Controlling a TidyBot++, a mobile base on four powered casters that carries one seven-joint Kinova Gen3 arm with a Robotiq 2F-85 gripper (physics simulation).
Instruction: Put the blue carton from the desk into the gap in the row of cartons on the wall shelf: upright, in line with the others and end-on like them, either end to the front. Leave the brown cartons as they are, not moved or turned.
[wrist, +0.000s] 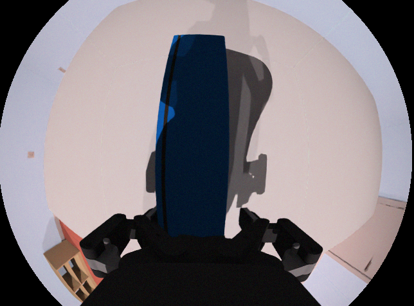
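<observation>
The blue carton (197, 130) lies on the pale desk (340, 125) with its long side running up and down the wrist view. A thin dark line runs along its left edge. Its near end is partly hidden by the gripper. My gripper (201, 215) is open, close over the near part of the carton, one finger at each side, with a gap showing at the right finger. Whether the left finger touches the carton I cannot tell. The brown cartons and their row do not show in the view.
A wooden shelf unit (63, 253) with square compartments stands at the lower left, beside a strip of red floor (68, 232). A pinkish panel (377, 240) is at the lower right, with a white surface (340, 280) near it. Pale blue walls surround the desk. The gripper's shadow falls around the carton.
</observation>
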